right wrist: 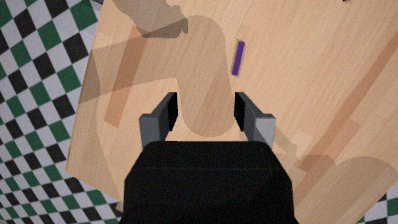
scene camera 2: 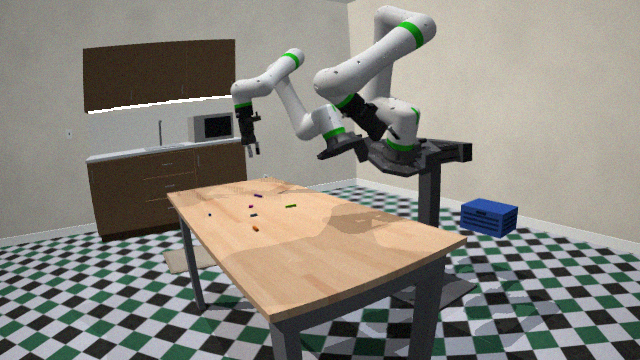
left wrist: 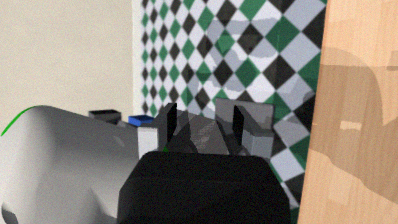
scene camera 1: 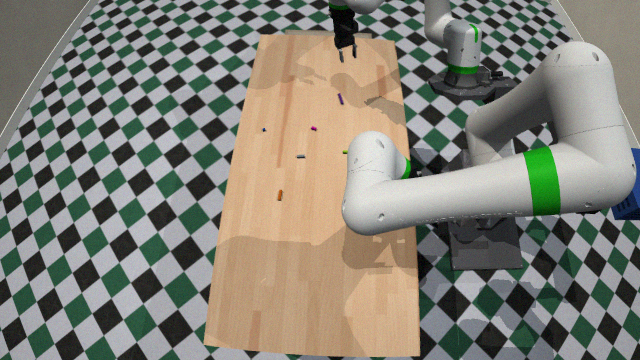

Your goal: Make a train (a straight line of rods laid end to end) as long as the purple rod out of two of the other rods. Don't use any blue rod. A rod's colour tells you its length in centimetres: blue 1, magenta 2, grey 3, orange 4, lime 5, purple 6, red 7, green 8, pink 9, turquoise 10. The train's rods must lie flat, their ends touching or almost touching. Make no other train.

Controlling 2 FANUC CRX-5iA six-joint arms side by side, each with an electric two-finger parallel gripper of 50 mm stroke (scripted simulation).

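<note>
My left gripper [left wrist: 204, 115] is visible to me, and so is my right gripper [right wrist: 205, 104].
</note>
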